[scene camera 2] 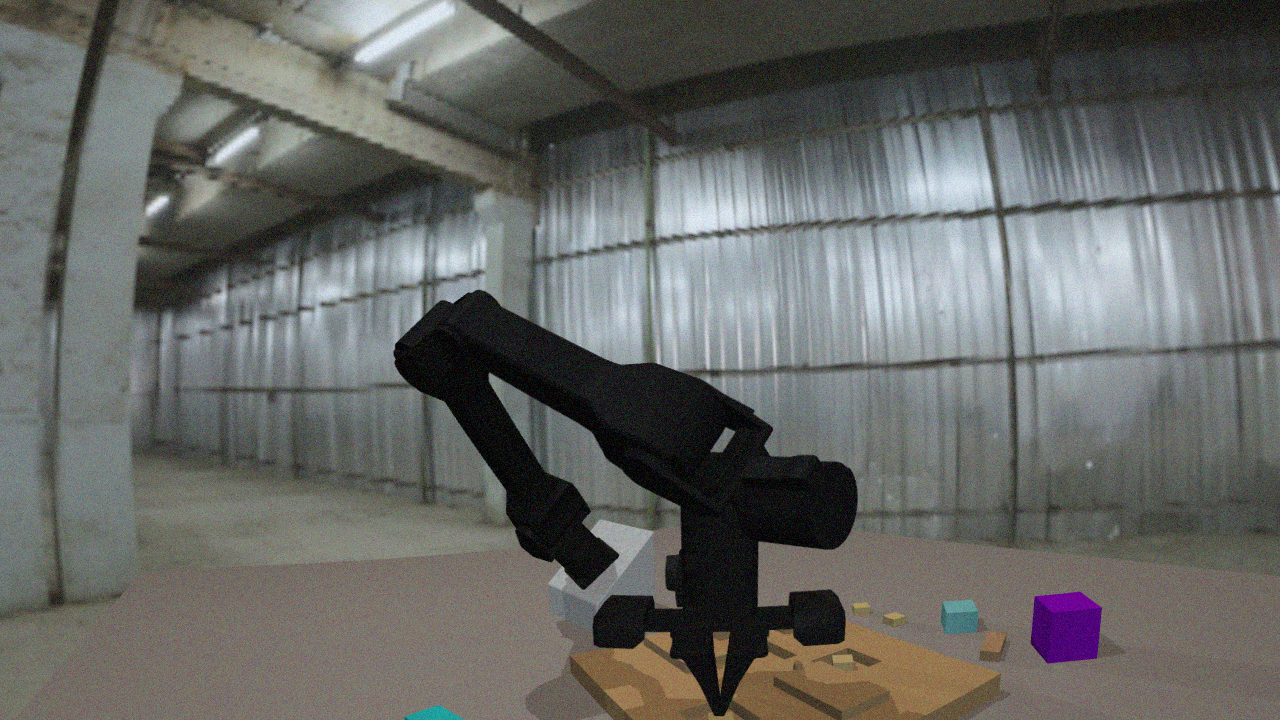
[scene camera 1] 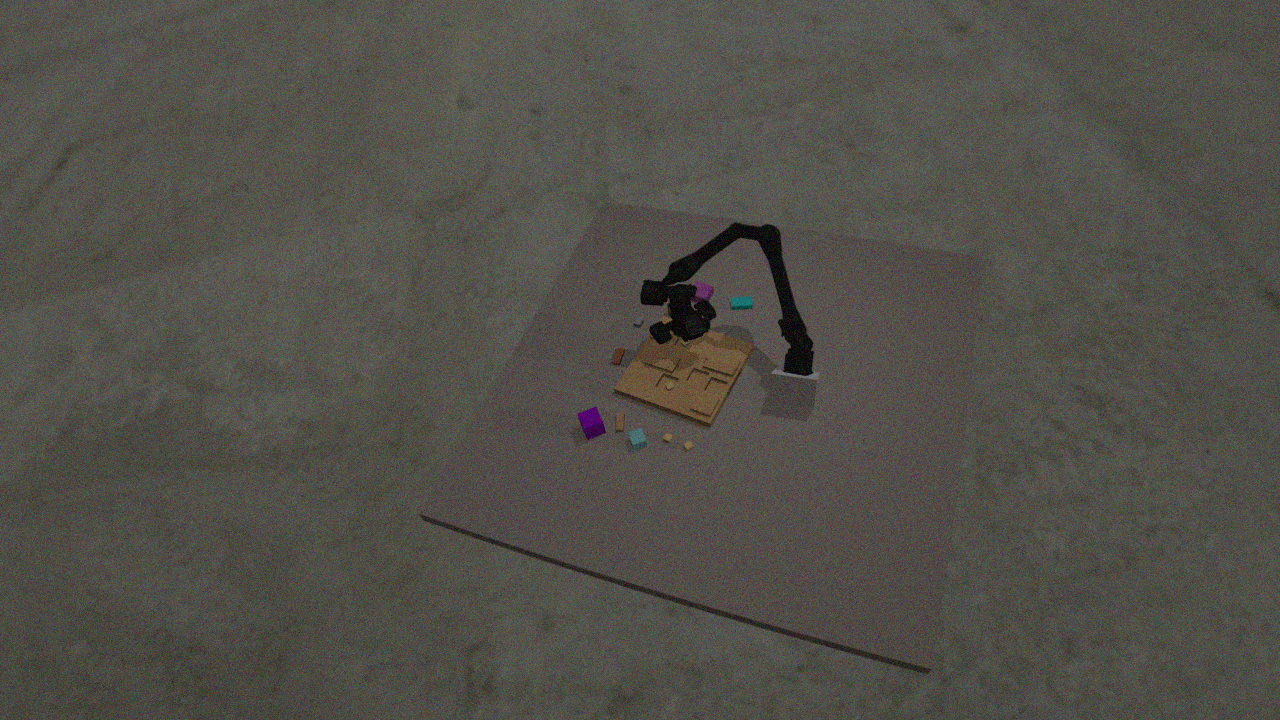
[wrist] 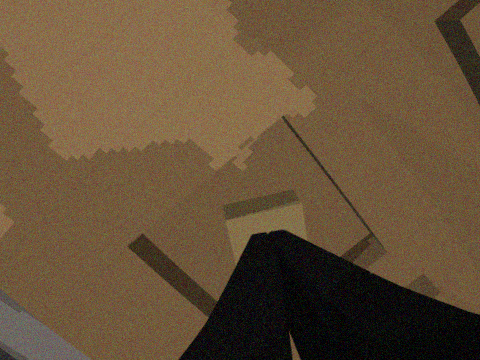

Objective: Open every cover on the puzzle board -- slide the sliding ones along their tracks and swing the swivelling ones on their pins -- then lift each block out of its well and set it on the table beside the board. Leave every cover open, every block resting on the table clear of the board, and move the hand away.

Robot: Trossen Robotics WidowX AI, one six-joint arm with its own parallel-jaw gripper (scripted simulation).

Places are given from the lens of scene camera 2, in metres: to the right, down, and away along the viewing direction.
purple cube (scene camera 2: 1065, 627): 0.41, 0.26, 0.48
light blue block (scene camera 2: 961, 616): 0.36, 0.29, 0.60
